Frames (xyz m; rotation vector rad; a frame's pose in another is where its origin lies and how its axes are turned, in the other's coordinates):
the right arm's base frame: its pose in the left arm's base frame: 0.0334 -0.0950 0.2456 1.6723 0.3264 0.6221
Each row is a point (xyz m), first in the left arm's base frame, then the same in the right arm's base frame.
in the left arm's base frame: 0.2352 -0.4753 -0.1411
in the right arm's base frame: -0.1248 -0.3250 0.4622
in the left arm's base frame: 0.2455 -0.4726 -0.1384
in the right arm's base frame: -0.1144 -0.3243 0.4656
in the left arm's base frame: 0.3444 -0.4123 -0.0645
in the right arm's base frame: 0.0147 -0.2771 0.4653
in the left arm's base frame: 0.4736 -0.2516 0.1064
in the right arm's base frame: 0.2436 -0.1597 0.3909
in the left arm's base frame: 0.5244 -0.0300 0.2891
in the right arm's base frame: 0.4441 -0.0332 0.2211
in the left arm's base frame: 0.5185 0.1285 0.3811
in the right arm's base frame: 0.5447 0.0252 0.0793
